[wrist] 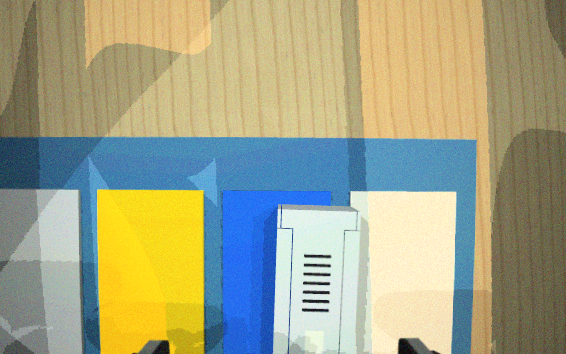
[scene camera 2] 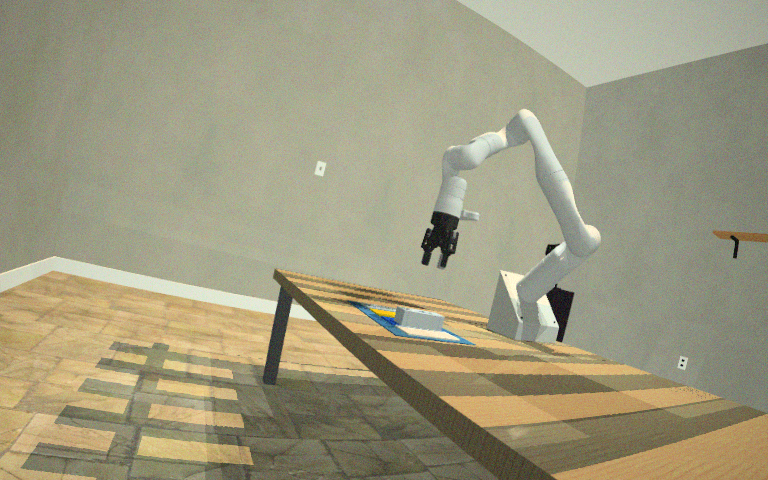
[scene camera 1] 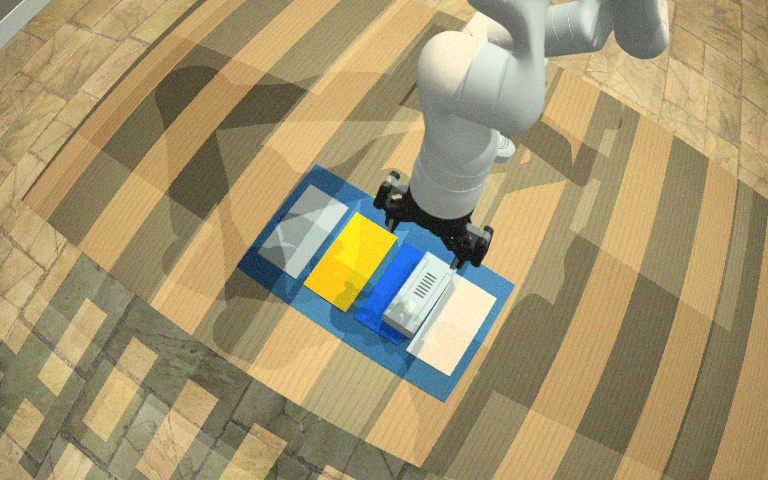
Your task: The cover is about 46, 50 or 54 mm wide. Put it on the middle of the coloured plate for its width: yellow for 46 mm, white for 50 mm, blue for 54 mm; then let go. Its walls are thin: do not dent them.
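Frame: origin at the arm's base, x ahead, y left, z up, level; millimetres.
Seen in the pictures: gripper, fingertip midpoint: [scene camera 2: 432, 266] [scene camera 1: 424, 245]; arm's base at its link origin: [scene camera 2: 525, 292] [scene camera 1: 501, 39].
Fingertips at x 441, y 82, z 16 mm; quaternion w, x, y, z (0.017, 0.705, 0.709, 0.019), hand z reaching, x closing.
Offsets run from my fingertips to a thing's top centre. "spot": to the spot under its first point. Level surfaces: height alone.
The pale grey cover {dx +14, dy +22, dz -123 mm} [scene camera 1: 410, 305] [scene camera 2: 419, 319] [wrist: 317, 240] stands upright, slots up. It is off-centre on the blue plate [scene camera 1: 389, 277] [wrist: 245, 250], over its edge towards the white plate {spot: dx +17, dy +90, dz -163 mm} [scene camera 1: 453, 322] [scene camera 2: 433, 333] [wrist: 412, 250]. A wide blue strip shows on the yellow plate's side. Whether the cover's base touches the white plate is hidden. The yellow plate [scene camera 1: 351, 260] [scene camera 2: 382, 313] [wrist: 150, 250] is bare. My gripper [scene camera 1: 423, 246] [scene camera 2: 433, 263] [wrist: 283, 346] is open and empty, well above the cover. In the wrist view its fingertips lie either side of the cover, with more room on the left.
A grey plate {spot: dx +15, dy -191, dz -163 mm} [scene camera 1: 305, 229] [wrist: 57, 240] lies beyond the yellow one. All the plates lie in a row on a blue mat {dz -167 mm} [scene camera 1: 438, 387] [wrist: 280, 162] on the striped wooden table {dz -169 mm} [scene camera 1: 317, 362] [scene camera 2: 509, 407] [wrist: 280, 65].
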